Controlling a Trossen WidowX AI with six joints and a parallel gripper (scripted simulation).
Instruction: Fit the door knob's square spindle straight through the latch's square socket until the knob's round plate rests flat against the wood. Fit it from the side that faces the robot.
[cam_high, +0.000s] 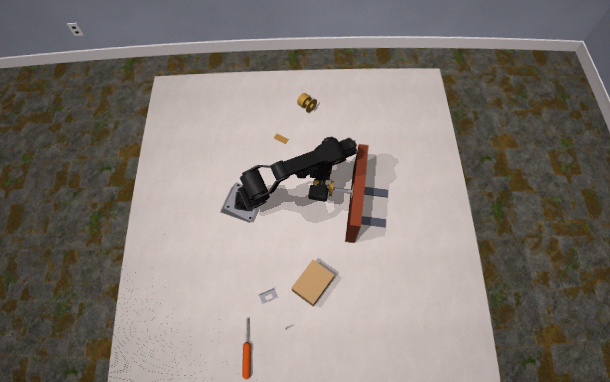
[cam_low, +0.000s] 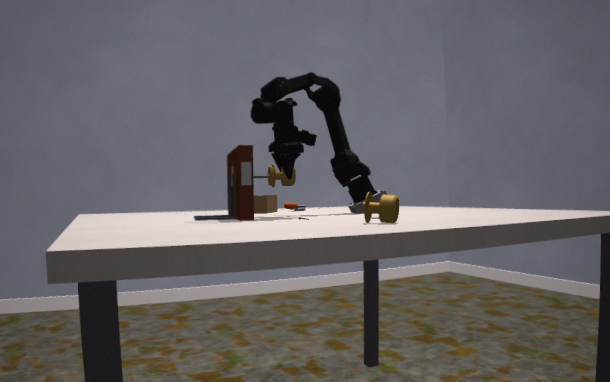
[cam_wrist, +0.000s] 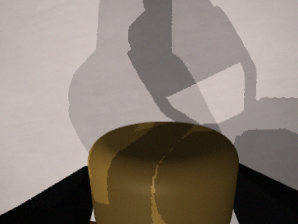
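The grey latch socket is 130 mm ahead of my hand, 30 mm below it and 20 mm to the right of it. Also, from my hand: red-brown wooden door slab: 130 mm ahead, 40 mm below, 20 mm to the right; grey latch plate: 150 mm ahead, 130 mm to the left, 30 mm below; tan plate: 260 mm to the left, 150 mm behind, 140 mm below.
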